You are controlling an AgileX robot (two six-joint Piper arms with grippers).
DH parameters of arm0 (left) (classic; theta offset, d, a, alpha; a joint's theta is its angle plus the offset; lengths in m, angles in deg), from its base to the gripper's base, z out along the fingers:
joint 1: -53.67 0.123 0 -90
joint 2: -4.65 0 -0.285 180
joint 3: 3.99 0 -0.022 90
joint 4: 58.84 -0.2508 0 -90
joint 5: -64.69 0 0.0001 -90
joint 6: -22.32 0.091 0 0
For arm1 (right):
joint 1: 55.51 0.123 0 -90
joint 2: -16.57 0 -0.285 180
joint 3: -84.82 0 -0.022 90
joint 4: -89.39 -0.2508 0 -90
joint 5: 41.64 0 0.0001 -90
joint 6: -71.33 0.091 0 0
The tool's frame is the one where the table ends.
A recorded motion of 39 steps. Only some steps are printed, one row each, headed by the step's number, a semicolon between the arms.
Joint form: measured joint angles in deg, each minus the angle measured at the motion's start. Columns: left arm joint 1, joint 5, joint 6, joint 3, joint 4, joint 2; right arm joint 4, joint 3, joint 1, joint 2, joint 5, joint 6.
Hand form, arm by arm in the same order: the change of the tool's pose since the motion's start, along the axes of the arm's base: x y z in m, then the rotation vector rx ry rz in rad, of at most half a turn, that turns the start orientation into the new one. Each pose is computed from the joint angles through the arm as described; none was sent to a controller.
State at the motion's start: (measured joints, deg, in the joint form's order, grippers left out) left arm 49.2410 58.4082 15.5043 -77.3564 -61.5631 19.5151; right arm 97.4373 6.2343 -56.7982 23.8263 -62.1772 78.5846
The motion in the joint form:
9: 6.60 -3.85 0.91 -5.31 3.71 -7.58; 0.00 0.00 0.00 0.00 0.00 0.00
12: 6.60 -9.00 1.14 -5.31 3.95 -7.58; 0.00 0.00 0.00 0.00 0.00 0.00
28: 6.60 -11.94 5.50 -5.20 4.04 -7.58; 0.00 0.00 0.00 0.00 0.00 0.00
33: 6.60 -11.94 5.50 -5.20 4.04 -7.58; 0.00 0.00 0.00 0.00 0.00 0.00
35: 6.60 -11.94 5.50 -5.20 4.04 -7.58; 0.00 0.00 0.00 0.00 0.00 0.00
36: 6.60 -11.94 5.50 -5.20 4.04 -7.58; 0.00 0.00 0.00 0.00 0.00 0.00
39: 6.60 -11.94 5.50 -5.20 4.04 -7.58; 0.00 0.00 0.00 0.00 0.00 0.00
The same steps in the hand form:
9: -0.0087 0.0064 -0.0296 -0.0483 0.0286 0.1114; 0.0000 0.0000 0.0000 0.0000 0.0000 0.0000
12: -0.0099 0.0061 -0.0377 -0.0468 0.1185 0.1109; 0.0000 0.0000 0.0000 0.0000 0.0000 0.0000
28: -0.0110 0.0060 -0.0416 0.0279 0.1664 0.0983; 0.0000 0.0000 0.0000 0.0000 0.0000 0.0000
33: -0.0110 0.0060 -0.0416 0.0279 0.1664 0.0983; 0.0000 0.0000 0.0000 0.0000 0.0000 0.0000
35: -0.0110 0.0060 -0.0416 0.0279 0.1664 0.0983; 0.0000 0.0000 0.0000 0.0000 0.0000 0.0000
36: -0.0110 0.0060 -0.0416 0.0279 0.1664 0.0983; 0.0000 0.0000 0.0000 0.0000 0.0000 0.0000
39: -0.0110 0.0060 -0.0416 0.0279 0.1664 0.0983; 0.0000 0.0000 0.0000 0.0000 0.0000 0.0000

